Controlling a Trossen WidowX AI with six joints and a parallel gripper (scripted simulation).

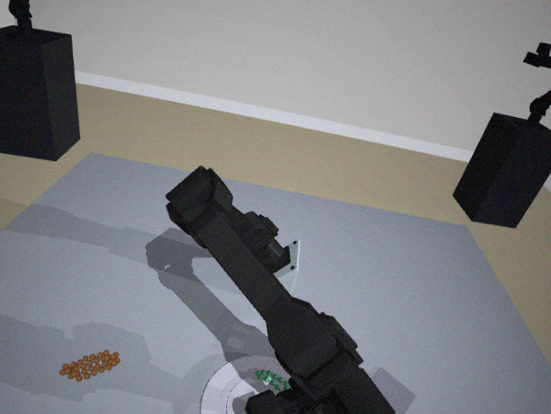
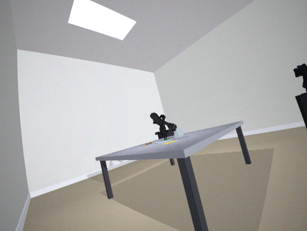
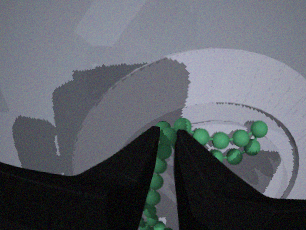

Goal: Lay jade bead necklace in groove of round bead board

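Now: the round bead board 3 cm behind my gripper tip, 6 cm to the right of it and 1 cm below it. The rest, counted from my gripper tip: yellow strip (17 cm ahead, 17 cm to the left, 2 cm below); then flat grey square (7 cm behind, 18 cm to the left, 2 cm below).
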